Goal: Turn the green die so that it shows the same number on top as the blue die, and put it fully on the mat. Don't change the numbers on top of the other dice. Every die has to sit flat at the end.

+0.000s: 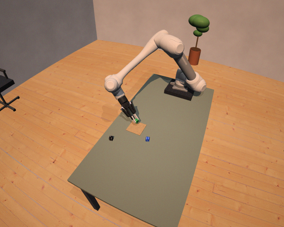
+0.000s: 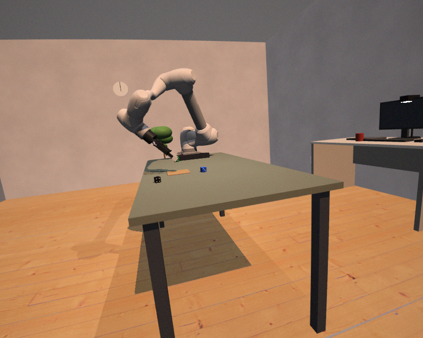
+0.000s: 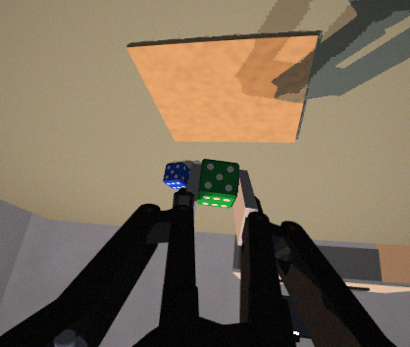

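Now: the tan mat 10 cm below my hand, 2 cm to the left of it and 1 cm ahead of it. Round my hand: green die: 2 cm to the left, 2 cm below, 1 cm ahead; then black die: 21 cm ahead, 14 cm to the right, 9 cm below; then blue die: 16 cm to the left, 11 cm ahead, 9 cm below.
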